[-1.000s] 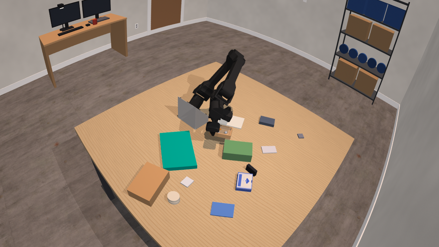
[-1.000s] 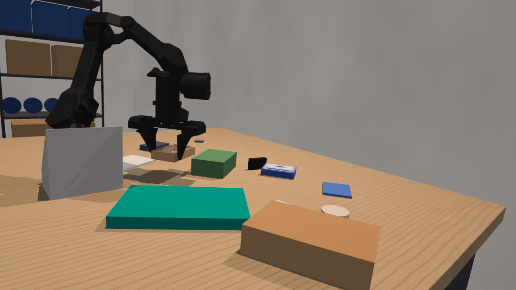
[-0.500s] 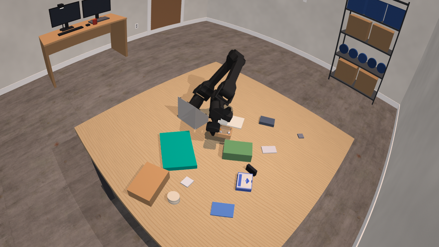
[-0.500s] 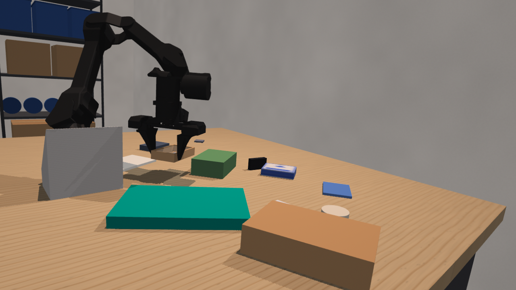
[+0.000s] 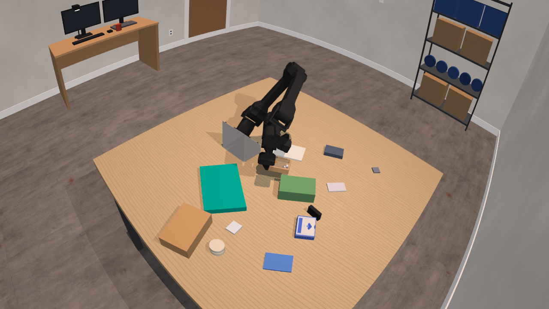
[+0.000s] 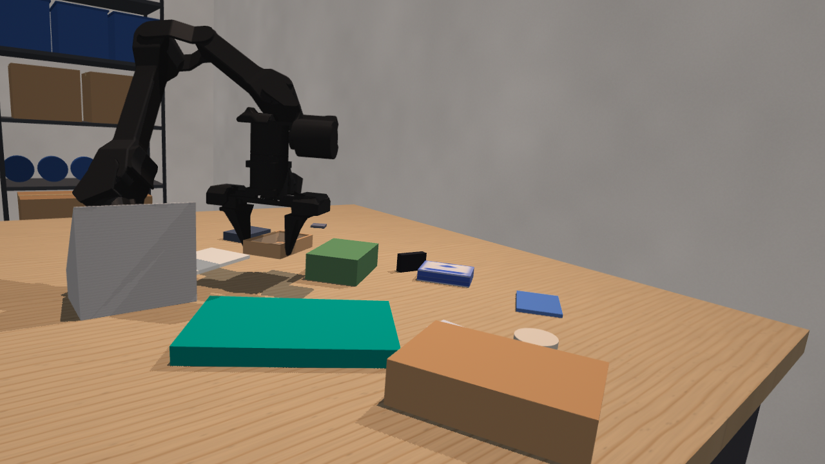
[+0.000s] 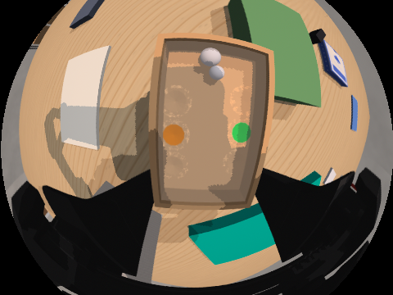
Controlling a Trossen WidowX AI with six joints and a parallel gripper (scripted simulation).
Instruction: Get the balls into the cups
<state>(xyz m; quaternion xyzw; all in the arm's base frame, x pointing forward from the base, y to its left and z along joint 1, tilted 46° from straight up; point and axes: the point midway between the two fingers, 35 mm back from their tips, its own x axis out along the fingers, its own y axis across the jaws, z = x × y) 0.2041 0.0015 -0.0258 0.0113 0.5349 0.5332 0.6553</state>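
Right now the wooden puzzle is 3 cm below my hand, 3 cm ahead of it and 2 cm to the left of it. Round my hand: teal slab 21 cm to the right, 8 cm below, 3 cm behind; green box 15 cm ahead, 7 cm below, 3 cm to the left; cream slab 18 cm to the left, 9 cm below, 6 cm behind.
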